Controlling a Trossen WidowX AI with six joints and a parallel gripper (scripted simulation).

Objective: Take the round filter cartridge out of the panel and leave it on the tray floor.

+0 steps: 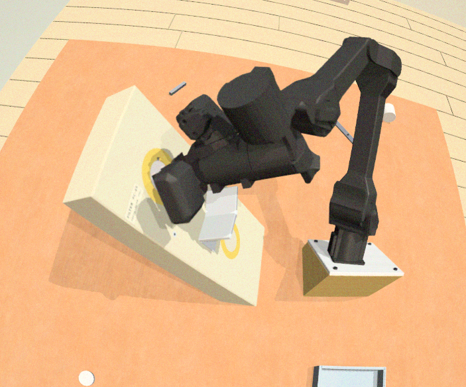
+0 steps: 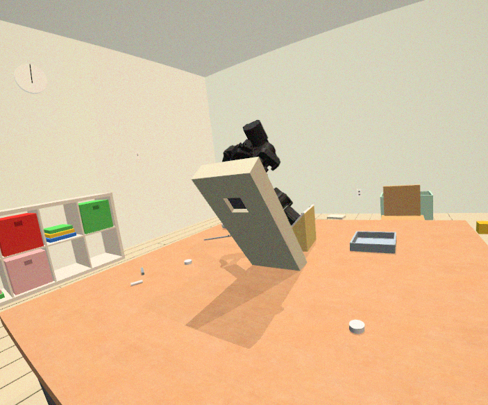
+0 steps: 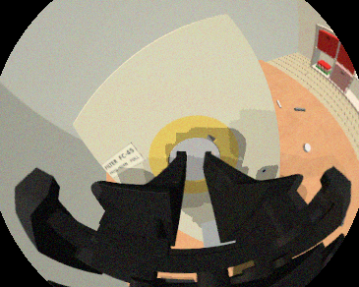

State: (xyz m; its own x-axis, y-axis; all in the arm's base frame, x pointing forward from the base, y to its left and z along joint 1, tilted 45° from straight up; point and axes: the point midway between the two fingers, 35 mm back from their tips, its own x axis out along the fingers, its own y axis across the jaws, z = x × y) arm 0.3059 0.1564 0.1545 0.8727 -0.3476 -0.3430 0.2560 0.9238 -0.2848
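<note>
The round white filter cartridge is 1 cm ahead of my gripper tip and 1 cm below it. Round my gripper tip: grey bar (7 cm ahead, 46 cm to the right, 27 cm below); then grey-blue tray (42 cm behind, 28 cm to the left, 27 cm below).
</note>
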